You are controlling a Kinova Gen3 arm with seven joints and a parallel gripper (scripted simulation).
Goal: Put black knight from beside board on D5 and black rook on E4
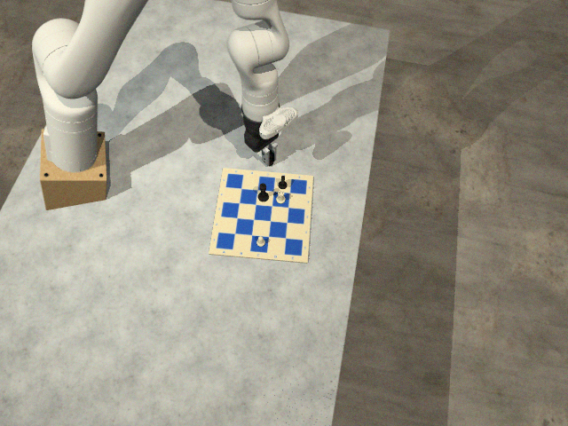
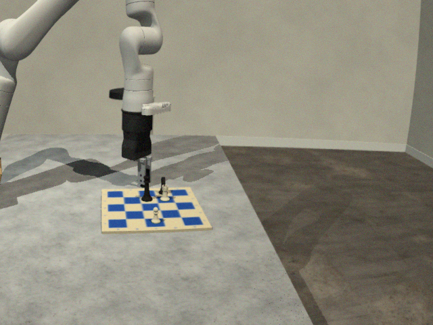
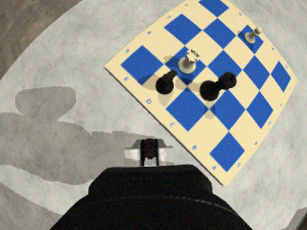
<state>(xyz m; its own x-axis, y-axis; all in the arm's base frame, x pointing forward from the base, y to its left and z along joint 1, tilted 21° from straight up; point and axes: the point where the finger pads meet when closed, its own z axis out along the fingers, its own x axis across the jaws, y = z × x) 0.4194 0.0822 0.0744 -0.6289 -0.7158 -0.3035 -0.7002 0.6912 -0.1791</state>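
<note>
Now: hand 4 cm short of the white rook, 10 cm to the left of it and 1 cm above it. Also, from my hand: white pawn 1 cm ahead, 21 cm to the right, 1 cm below; cream chessboard 14 cm to the right, 2 cm below; black rook 1 cm below.
</note>
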